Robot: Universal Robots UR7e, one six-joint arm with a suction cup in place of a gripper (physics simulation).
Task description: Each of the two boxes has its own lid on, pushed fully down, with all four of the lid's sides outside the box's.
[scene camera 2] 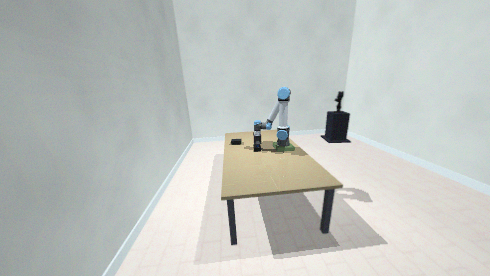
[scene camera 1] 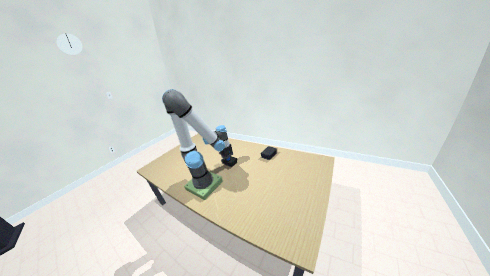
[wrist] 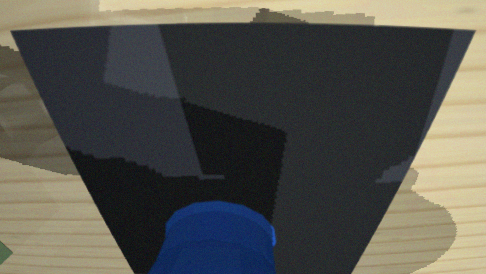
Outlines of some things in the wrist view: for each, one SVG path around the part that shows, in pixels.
The suction cup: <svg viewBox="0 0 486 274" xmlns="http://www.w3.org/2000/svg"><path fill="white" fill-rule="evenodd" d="M148 272L148 274L276 274L273 247L276 243L274 228L263 215L244 205L223 201L193 203L175 211L166 223L164 243L157 260Z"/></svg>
A smaller dark lid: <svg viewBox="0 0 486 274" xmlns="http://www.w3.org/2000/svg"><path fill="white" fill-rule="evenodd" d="M10 31L79 175L134 274L148 274L157 260L164 243L166 223L175 211L193 203L223 201L244 205L265 217L274 228L276 243L273 247L276 274L352 274L414 161L476 30L323 23L171 23Z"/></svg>
